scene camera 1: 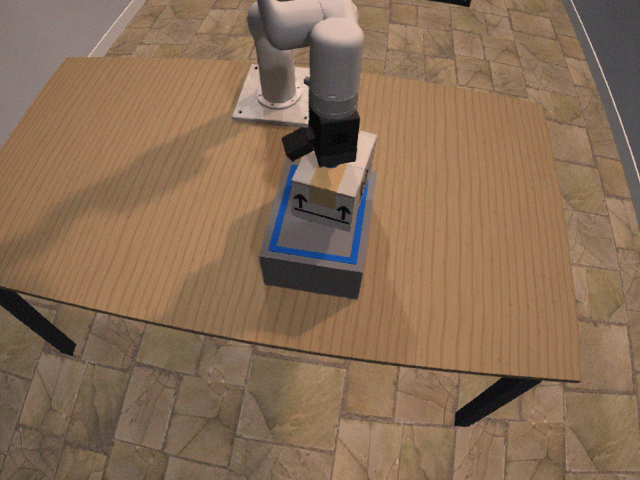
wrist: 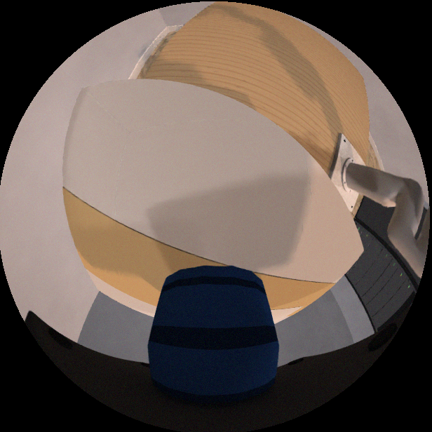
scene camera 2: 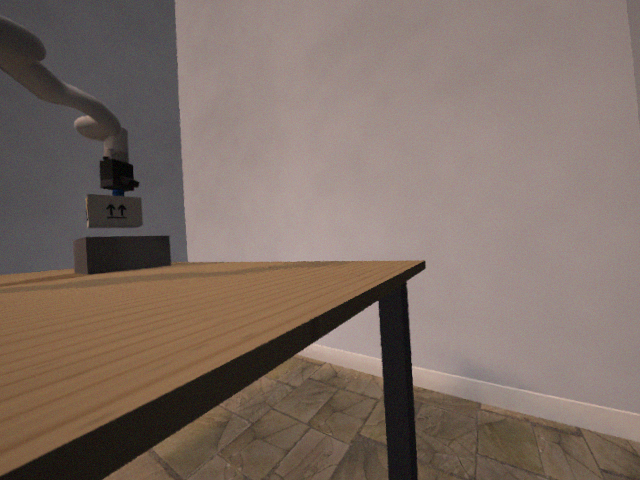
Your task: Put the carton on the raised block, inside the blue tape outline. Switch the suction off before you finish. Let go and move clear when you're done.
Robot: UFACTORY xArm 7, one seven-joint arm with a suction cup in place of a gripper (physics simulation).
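Frame: origin at the arm's base, x back, y left, z down, level; millimetres.
Where they show: hand, its tool point: (scene camera 2: pixel 118 201); arm's base, origin of its link: (scene camera 1: pixel 279 93).
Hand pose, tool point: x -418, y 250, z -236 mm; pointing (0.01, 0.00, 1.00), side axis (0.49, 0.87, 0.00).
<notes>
Things, the pixels of their top centre, and the offset from my tool point. "spot": a spot on its surface instead. Level surfaces: height alone.
- white carton, centre of its top: (scene camera 1: pixel 336 155) (scene camera 2: pixel 113 198) dx +12, dy +6, dz -13 mm
- grey raised block, centre of its top: (scene camera 1: pixel 321 210) (scene camera 2: pixel 122 237) dx -5, dy -13, dz +141 mm
- blue tape outline, a spot on its surface: (scene camera 1: pixel 315 255) spot: dx -109, dy +3, dz +141 mm
- wooden table, height of its surface: dz +261 mm
The white carton (scene camera 1: pixel 323 193) (scene camera 2: pixel 114 210) (wrist: pixel 200 165) with a tan tape strip hangs upright from my suction cup (scene camera 2: pixel 118 192) (wrist: pixel 213 330), which is on its top face. In the second scene view a gap shows between the carton's underside and the raised block. The grey raised block (scene camera 1: pixel 311 275) (scene camera 2: pixel 128 253) stands on the table. The blue tape outline (scene camera 1: pixel 315 255) lies on its top; its front and parts of its sides show, and the carton hides its back part from the first scene camera. The block does not show in the wrist view.
The wooden table (scene camera 1: pixel 454 232) (scene camera 2: pixel 155 330) (wrist: pixel 240 50) carries the block. The arm's white base plate (scene camera 1: pixel 248 105) (wrist: pixel 340 150) is behind the block, to the left in the first scene view. A black box-shaped part (scene camera 1: pixel 298 144) juts from the side of the wrist.
</notes>
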